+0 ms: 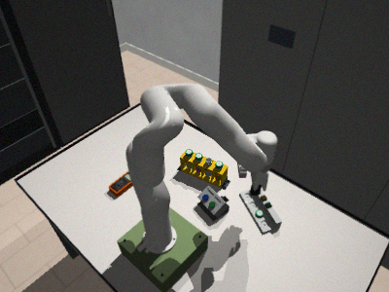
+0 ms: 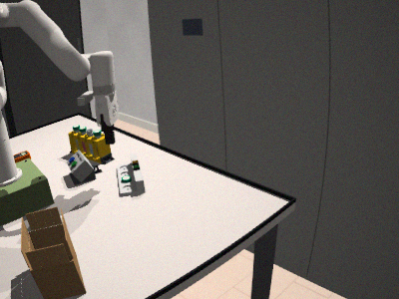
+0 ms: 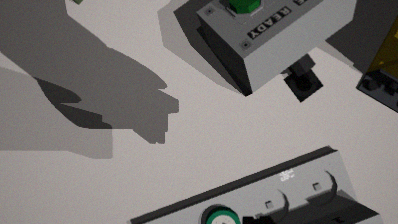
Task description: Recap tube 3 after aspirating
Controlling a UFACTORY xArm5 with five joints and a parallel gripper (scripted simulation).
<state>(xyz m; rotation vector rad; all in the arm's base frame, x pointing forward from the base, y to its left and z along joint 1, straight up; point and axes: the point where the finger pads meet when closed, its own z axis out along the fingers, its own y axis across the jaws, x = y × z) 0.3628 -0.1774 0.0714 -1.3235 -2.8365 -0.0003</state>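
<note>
Right now my hand is 9 cm past the blue cycle key, 18 cm to the right of it and 10 cm above it. Also, from my hand: key housing: 8 cm behind, 15 cm to the left, 11 cm below; cardboard box: 38 cm behind, 31 cm to the right, 10 cm below; green ready key: 10 cm behind, 13 cm to the left, 10 cm below.
</note>
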